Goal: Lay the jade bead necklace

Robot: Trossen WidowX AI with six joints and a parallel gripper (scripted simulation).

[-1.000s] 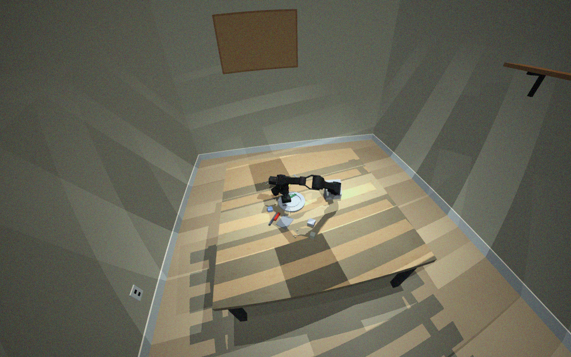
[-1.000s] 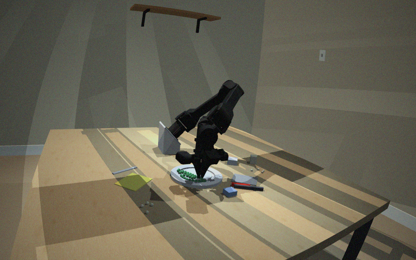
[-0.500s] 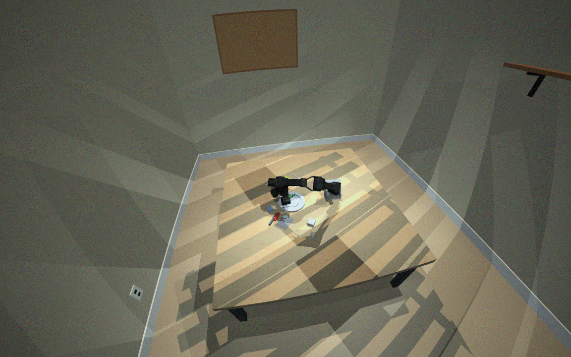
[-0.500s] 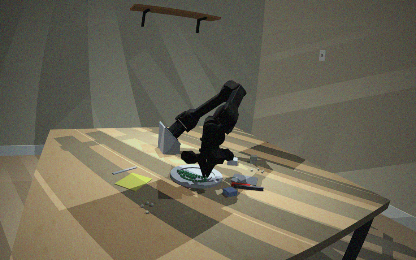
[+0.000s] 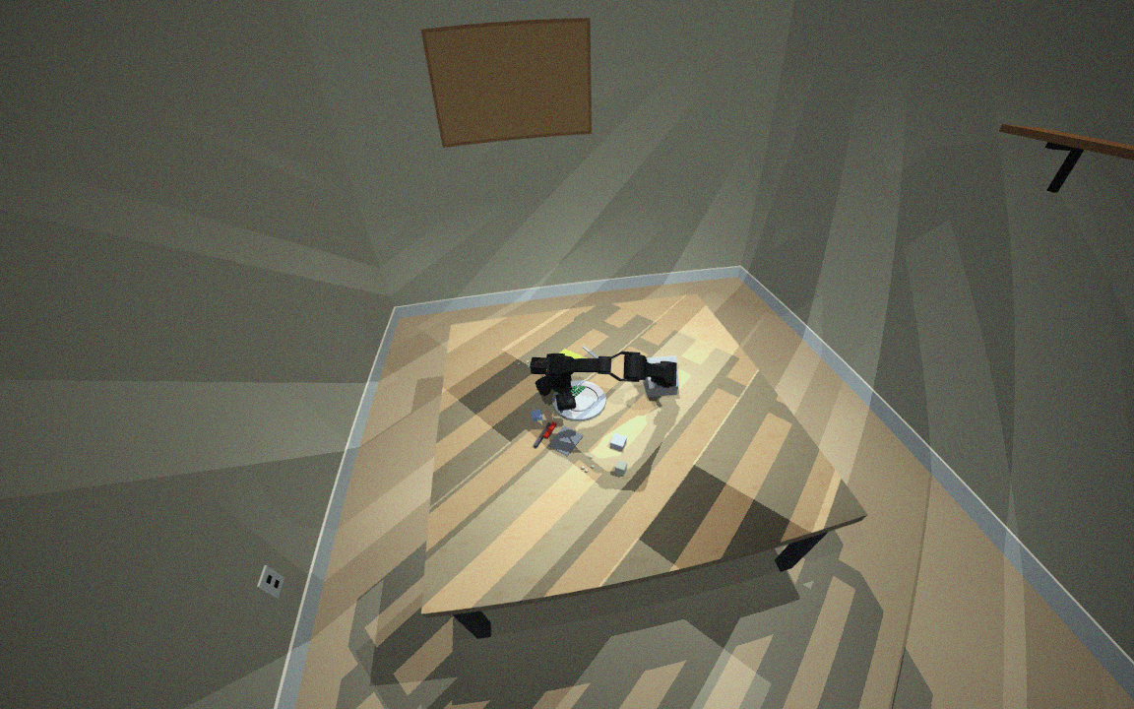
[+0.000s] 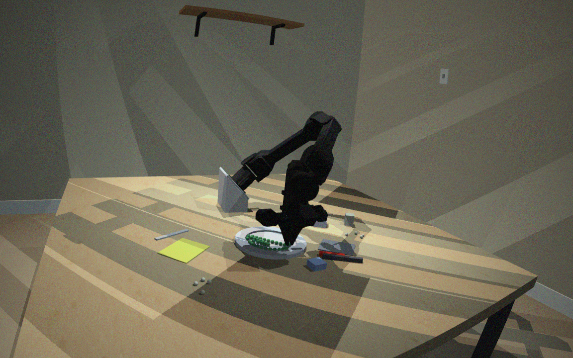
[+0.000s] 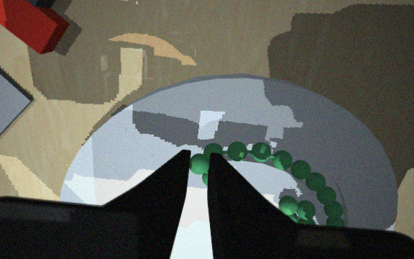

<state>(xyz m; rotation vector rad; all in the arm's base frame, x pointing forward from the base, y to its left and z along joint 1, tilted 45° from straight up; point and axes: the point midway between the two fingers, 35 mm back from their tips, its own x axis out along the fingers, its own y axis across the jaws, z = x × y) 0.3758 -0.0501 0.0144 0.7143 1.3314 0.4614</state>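
The round grey bead board lies 60 mm behind my gripper tip, 20 mm to the right of it and 10 mm below it. From my gripper tip the other things lie so: grey plate 30 mm ahead, 150 mm to the left, 20 mm below; then blue block 110 mm ahead, 10 mm to the left, 10 mm below; then red and black pen 90 mm ahead, 100 mm to the left, 10 mm below.
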